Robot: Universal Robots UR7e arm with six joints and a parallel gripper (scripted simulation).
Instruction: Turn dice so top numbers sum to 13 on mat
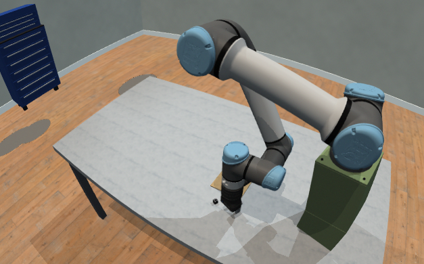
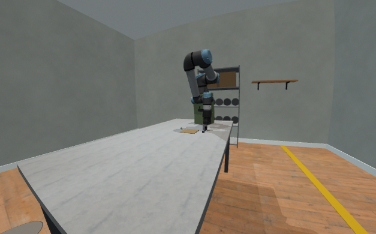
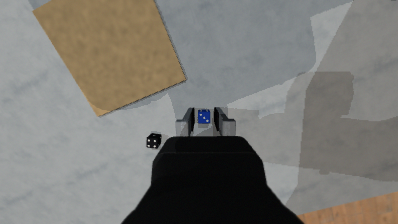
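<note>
The blue die is 10 mm below my hand. From my hand the other things lie so: tan mat (120 mm to the right, 80 mm ahead, 20 mm below); black die (80 mm ahead, 10 mm to the left, 10 mm below); white die (240 mm to the right, 20 mm ahead, 10 mm below).
</note>
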